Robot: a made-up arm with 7 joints. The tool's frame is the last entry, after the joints. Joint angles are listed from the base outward. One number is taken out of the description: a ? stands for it. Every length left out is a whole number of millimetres.
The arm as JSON. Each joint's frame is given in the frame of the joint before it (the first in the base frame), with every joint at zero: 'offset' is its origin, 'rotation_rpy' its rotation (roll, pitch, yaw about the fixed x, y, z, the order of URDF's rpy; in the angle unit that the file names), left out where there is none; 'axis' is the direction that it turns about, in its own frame. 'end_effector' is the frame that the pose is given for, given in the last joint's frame.
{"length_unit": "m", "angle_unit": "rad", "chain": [
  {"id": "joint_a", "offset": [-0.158, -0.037, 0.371], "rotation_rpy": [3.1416, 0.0, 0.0], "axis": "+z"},
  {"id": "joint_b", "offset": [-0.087, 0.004, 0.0], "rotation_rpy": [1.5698, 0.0, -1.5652], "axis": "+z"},
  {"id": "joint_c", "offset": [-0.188, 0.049, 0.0], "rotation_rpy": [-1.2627, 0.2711, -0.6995], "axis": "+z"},
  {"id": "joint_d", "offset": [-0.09, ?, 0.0], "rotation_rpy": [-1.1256, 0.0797, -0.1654], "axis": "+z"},
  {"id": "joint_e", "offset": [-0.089, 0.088, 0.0], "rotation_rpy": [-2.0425, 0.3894, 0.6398], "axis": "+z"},
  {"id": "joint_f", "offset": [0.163, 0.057, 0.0], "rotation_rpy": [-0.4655, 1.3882, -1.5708], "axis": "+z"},
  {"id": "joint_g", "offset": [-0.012, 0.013, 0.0], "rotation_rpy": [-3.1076, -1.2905, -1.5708], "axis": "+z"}
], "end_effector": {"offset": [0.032, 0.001, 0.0], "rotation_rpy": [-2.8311, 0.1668, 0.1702]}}
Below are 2 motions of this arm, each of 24 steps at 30 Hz.
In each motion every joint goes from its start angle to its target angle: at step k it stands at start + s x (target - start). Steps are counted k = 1, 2, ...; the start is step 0. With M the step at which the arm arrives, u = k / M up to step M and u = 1 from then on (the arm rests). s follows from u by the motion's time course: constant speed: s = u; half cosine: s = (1 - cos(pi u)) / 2; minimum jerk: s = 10 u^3 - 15 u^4 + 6 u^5.
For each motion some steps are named. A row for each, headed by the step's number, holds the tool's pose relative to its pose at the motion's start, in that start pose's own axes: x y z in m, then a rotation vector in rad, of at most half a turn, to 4 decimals.
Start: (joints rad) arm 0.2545 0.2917 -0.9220 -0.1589 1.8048 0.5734 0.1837
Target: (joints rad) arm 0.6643 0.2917 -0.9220 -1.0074 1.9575 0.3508 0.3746
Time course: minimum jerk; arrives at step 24
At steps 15, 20, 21, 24:
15: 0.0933 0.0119 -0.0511 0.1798 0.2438 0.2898
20: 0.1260 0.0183 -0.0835 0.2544 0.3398 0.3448
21: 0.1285 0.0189 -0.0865 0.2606 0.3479 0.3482
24: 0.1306 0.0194 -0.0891 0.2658 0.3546 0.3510

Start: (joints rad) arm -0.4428 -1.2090 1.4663 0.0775 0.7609 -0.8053 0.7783
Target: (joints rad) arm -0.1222 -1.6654 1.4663 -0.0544 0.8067 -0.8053 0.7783
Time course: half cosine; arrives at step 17
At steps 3, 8, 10, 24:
3: -0.0116 0.0017 -0.0059 0.0148 0.0362 0.0051
8: -0.0731 0.0127 -0.0282 0.1025 0.2190 0.0205
10: -0.1038 0.0198 -0.0344 0.1520 0.3064 0.0215
24: -0.1651 0.0373 -0.0374 0.2633 0.4771 0.0114

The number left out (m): 0.043
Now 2 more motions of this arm.
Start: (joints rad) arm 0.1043 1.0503 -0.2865 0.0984 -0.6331 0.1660 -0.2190
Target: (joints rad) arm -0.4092 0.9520 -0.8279 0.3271 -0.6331 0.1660 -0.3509
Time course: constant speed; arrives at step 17
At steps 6, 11, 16, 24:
6: 0.0451 0.0349 0.0122 0.0532 -0.0634 0.3708
11: 0.0739 0.0753 0.0249 0.0746 -0.0929 0.6866
16: 0.0911 0.1235 0.0384 0.0733 -0.1014 1.0058
24: 0.0930 0.1339 0.0410 0.0701 -0.1006 1.0698

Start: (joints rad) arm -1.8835 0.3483 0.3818 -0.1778 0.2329 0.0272 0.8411
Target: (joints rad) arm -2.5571 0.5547 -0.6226 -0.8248 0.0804 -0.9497 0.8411
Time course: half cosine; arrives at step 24
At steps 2, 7, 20, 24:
2: 0.0019 0.0052 -0.0009 0.0143 -0.0173 0.0255
7: 0.0148 0.0579 -0.0039 0.1878 -0.2176 0.2638
20: -0.0038 0.1662 0.0178 1.3152 -1.1061 0.4601
24: -0.0052 0.1690 0.0152 1.4381 -1.1592 0.3982

